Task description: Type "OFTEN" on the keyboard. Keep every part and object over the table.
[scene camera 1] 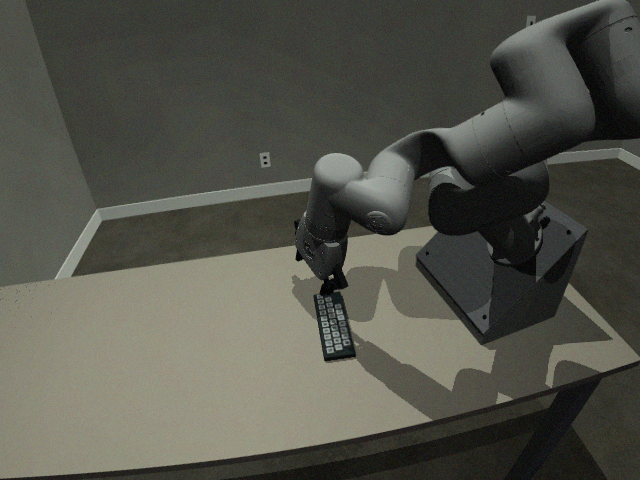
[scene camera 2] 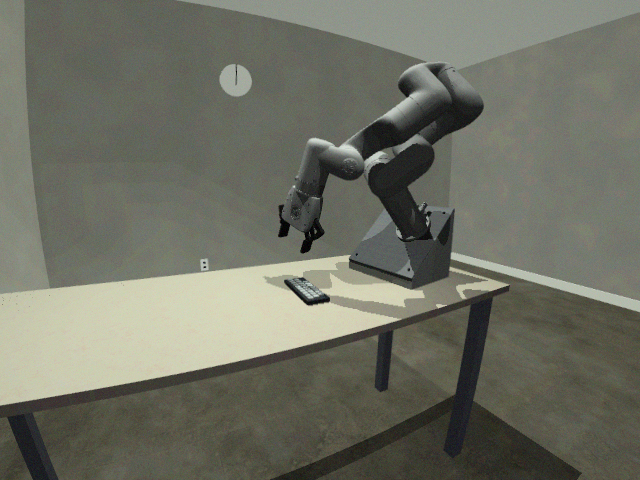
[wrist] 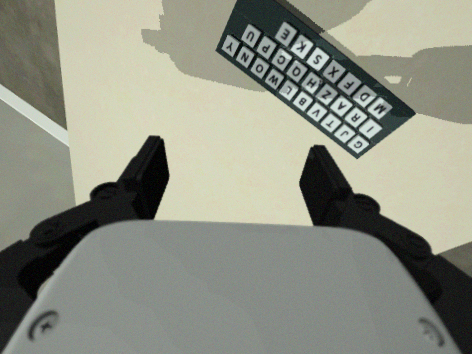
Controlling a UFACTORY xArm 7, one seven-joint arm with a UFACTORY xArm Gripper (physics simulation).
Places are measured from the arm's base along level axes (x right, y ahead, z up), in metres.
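Pixels of known places: gripper, fingertip midpoint: [scene camera 1: 314, 274] [scene camera 2: 293, 244] [wrist: 236, 160]; arm's base, link origin: [scene camera 1: 514, 239] [scene camera 2: 413, 227].
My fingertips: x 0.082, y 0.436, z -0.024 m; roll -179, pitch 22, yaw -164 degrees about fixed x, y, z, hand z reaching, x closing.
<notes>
Ahead of a thing's pixels: the offset from my fingertips to its top centre. Level surfaces: height alone.
A dark green keyboard @(dz -0.128, dx -0.015, dy -0.029 m) [scene camera 1: 334, 325] [scene camera 2: 307, 290] [wrist: 320, 82] with white letter keys lies flat on the table @(dz -0.145 m) [scene camera 1: 180, 361] [scene camera 2: 155, 330] [wrist: 225, 190]. In the wrist view its letters appear upside down; the O key @(dz -0.128, dx +0.033, dy -0.020 m) [wrist: 258, 68], F key @(dz -0.128, dx -0.050, dy -0.042 m) [wrist: 347, 83], T key @(dz -0.128, dx -0.057, dy -0.003 m) [wrist: 330, 122], E key @(dz -0.128, dx +0.022, dy -0.055 m) [wrist: 285, 33] and N key @(dz -0.128, dx +0.051, dy -0.023 m) [wrist: 244, 56] show. My gripper [scene camera 1: 312, 273] [scene camera 2: 294, 242] [wrist: 236, 160] is open and empty. It hangs above the table, higher than the keyboard and beyond its far end. In the wrist view the keyboard shows past the right finger.
The arm's grey wedge base [scene camera 1: 537, 284] [scene camera 2: 436, 253] stands on the right part of the table. The arm's shadows fall around the keyboard. The table's far edge shows at the left of the wrist view, with the floor [wrist: 30, 65] beyond it.
</notes>
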